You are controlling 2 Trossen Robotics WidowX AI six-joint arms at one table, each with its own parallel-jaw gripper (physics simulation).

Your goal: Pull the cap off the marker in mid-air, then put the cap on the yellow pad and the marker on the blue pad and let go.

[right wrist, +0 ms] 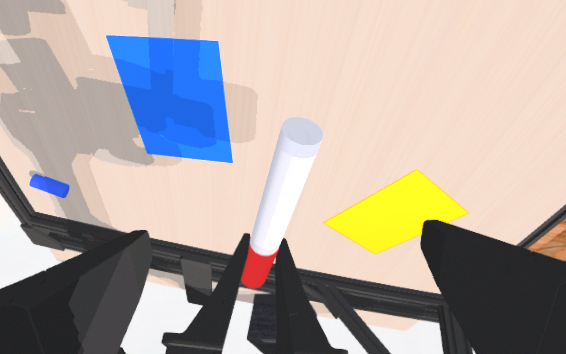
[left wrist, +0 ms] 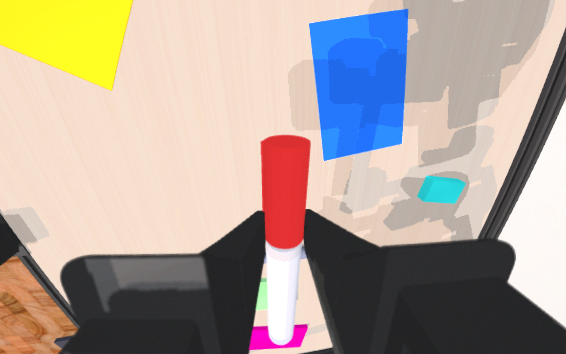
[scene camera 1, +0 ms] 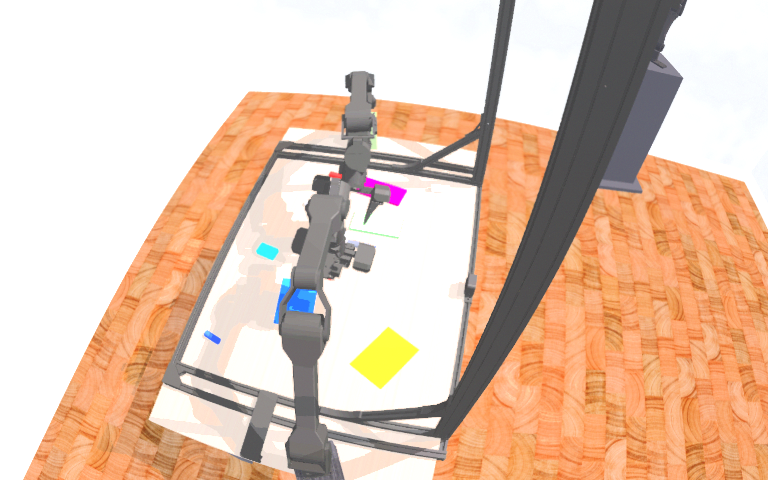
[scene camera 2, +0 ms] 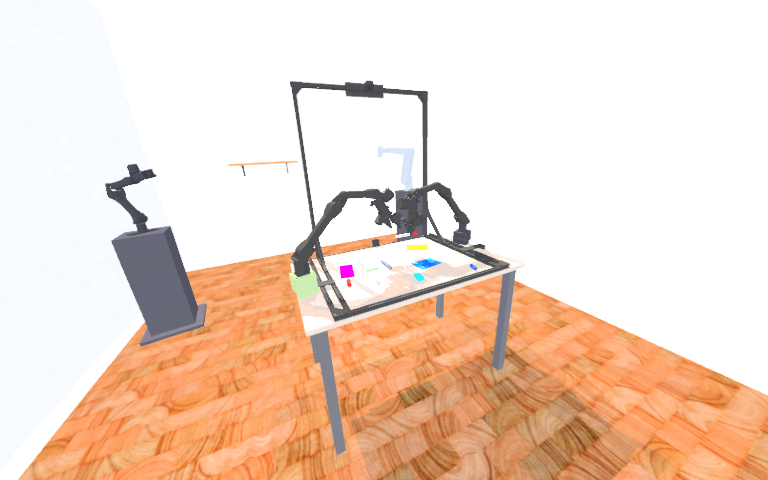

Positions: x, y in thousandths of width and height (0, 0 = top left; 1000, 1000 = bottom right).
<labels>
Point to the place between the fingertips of my left gripper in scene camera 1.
At 436, 553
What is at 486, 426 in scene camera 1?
My right gripper.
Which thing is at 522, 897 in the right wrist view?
My left gripper.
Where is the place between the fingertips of my right gripper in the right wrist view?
508, 677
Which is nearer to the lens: the red cap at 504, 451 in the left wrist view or the cyan block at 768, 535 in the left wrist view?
The red cap.
</labels>
